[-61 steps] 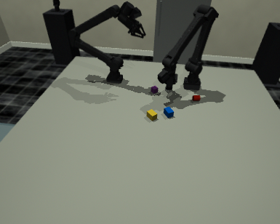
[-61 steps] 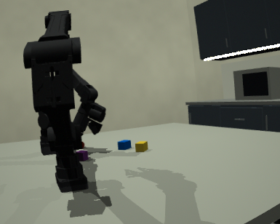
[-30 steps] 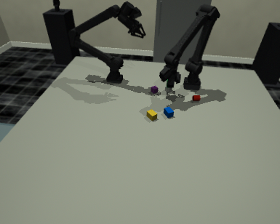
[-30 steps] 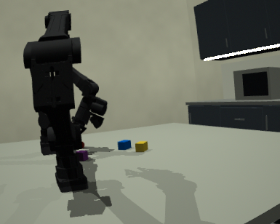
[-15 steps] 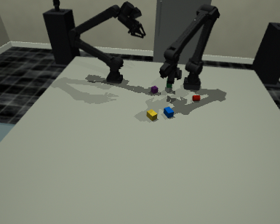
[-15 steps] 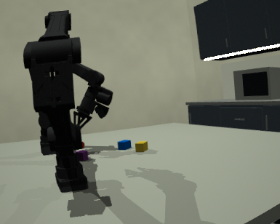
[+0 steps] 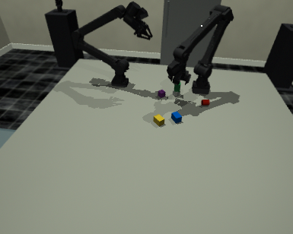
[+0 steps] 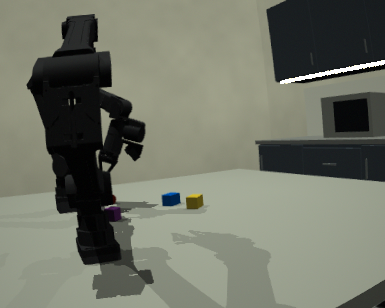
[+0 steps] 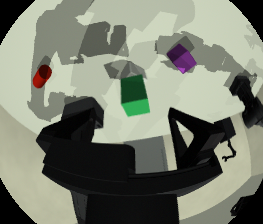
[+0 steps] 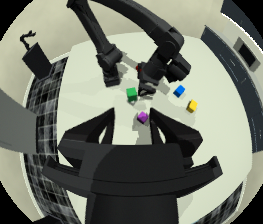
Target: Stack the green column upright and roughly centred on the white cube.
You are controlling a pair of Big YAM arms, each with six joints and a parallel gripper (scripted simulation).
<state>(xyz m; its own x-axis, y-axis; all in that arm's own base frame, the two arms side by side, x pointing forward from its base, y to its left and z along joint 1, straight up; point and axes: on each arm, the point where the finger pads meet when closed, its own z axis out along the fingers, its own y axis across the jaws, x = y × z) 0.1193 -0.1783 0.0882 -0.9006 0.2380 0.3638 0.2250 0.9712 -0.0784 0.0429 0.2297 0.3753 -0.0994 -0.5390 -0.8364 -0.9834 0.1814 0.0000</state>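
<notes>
Now: the green column 40 mm behind my left hand and 60 mm below it. Round my left hand: red block: 60 mm ahead, 200 mm to the left, 110 mm below; white cube: 30 mm behind, 110 mm below; purple cube: 110 mm to the right, 110 mm below.
</notes>
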